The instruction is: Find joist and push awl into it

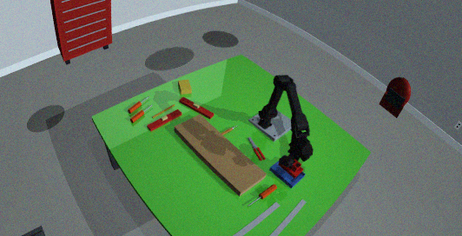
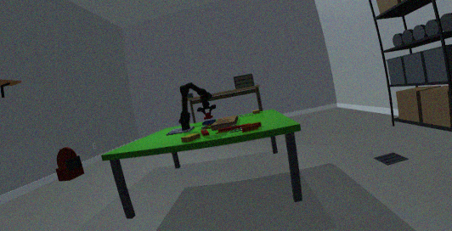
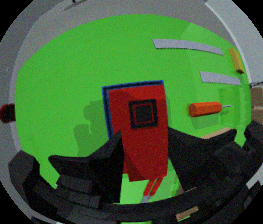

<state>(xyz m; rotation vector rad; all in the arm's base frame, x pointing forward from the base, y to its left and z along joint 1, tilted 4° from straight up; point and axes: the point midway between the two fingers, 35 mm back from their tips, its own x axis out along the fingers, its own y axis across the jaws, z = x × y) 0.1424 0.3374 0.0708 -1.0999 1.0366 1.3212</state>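
Now: the blue tray 6 cm below my gripper tip and 1 cm to the right of it. Round my gripper tip: stud finder 2 cm above, 1 cm to the left; awl 42 cm to the right, 7 cm below, 4 cm ahead.
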